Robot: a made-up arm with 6 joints. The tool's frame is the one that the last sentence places.
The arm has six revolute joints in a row. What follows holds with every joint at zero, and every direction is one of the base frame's.
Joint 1 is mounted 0.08 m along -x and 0.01 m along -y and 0.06 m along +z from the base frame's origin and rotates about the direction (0.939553, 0.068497, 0.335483), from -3.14 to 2.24 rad.
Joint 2 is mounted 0.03 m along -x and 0.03 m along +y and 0.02 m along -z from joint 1 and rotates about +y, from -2.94 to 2.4 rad.
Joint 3 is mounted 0.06 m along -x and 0.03 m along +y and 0.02 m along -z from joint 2 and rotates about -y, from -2.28 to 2.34 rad.
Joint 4 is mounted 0.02 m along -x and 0.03 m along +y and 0.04 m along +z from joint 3 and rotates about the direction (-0.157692, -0.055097, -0.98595), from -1.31 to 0.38 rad.
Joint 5 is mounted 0.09 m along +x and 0.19 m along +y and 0.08 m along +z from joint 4 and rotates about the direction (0.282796, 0.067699, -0.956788), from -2.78 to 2.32 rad.
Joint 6 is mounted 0.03 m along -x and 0.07 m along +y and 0.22 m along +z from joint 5 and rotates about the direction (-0.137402, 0.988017, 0.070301), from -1.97 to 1.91 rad.
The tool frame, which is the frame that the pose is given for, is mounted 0.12 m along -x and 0.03 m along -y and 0.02 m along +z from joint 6; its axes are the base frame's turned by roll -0.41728, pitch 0.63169 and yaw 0.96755 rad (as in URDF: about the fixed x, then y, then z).
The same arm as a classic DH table. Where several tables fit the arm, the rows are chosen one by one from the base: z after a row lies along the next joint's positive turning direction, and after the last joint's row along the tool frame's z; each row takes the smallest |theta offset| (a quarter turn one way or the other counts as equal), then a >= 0, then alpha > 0; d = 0 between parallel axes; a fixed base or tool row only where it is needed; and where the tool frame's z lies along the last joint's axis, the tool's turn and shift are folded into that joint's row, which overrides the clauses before.
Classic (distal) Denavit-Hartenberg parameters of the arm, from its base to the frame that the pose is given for. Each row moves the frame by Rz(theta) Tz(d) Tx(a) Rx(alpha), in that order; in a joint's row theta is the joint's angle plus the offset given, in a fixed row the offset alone. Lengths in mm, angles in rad.
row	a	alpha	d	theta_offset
base (fixed)	4.2	-1.2287	88.7	-1.498
joint 1	8.7	-1.5022	-120.5	1.5463
joint 2	-63.2	3.1416	0	-1.5496
joint 3	-26.1	1.5157	-90.4	-0.4803
joint 4	-158.1	0.4623	-384.9	1.3049
joint 5	42.9	1.61	62.6	-1.42
joint 6	-124.4	0.7641	59.2	0.3889
tool (fixed)	0	0	13.2	0.9242
Joint limits (rad, base to tool): -3.14..2.24 -2.94..2.4 -2.28..2.34 -1.31..0.38 -2.78..2.32 -1.97..1.91

